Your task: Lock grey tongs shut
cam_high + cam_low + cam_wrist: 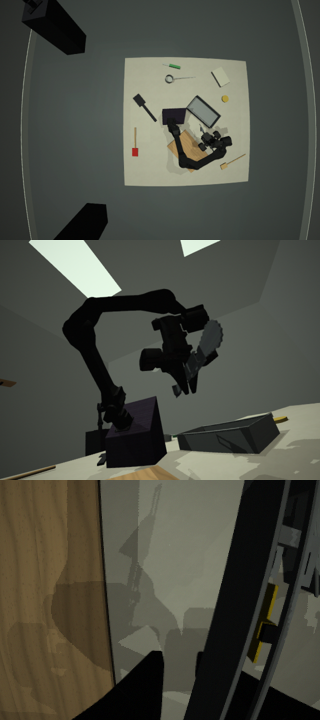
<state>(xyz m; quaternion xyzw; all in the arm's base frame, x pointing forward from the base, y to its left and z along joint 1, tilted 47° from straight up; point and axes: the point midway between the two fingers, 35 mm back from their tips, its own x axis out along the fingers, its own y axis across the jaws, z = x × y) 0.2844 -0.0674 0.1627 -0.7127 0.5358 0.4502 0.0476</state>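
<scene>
Right now the yellow lock piece is 4 cm above my gripper tip, 3 cm to the left of it and 1 cm behind it. The rest, counted from my gripper tip: dark roasting tin (24 cm to the left, 13 cm below, 4 cm ahead); wooden board (15 cm below, 14 cm to the right, 11 cm behind); yellow disc (37 cm to the left, 29 cm ahead, 15 cm below).
</scene>
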